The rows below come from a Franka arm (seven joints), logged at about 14 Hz.
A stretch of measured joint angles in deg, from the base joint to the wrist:
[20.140 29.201 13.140 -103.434 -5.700 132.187 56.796]
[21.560 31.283 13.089 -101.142 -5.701 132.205 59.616]
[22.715 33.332 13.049 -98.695 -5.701 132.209 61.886]
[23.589 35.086 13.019 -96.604 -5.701 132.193 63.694]
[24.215 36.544 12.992 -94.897 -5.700 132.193 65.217]
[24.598 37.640 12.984 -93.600 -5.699 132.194 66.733]
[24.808 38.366 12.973 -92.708 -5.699 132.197 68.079]
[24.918 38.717 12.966 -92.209 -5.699 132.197 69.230]
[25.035 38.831 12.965 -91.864 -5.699 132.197 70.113]
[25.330 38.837 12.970 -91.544 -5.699 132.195 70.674]
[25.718 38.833 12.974 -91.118 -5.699 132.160 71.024]
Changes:
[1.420 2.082 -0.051 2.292 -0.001 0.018 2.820]
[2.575 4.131 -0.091 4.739 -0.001 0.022 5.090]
[3.449 5.885 -0.121 6.830 -0.001 0.006 6.898]
[4.075 7.343 -0.148 8.537 0.000 0.006 8.421]
[4.458 8.439 -0.156 9.834 0.001 0.007 9.937]
[4.668 9.165 -0.167 10.726 0.001 0.010 11.283]
[4.778 9.516 -0.174 11.225 0.001 0.010 12.434]
[4.895 9.630 -0.175 11.570 0.001 0.010 13.317]
[5.190 9.636 -0.170 11.890 0.001 0.008 13.878]
[5.578 9.632 -0.166 12.316 0.001 -0.027 14.228]

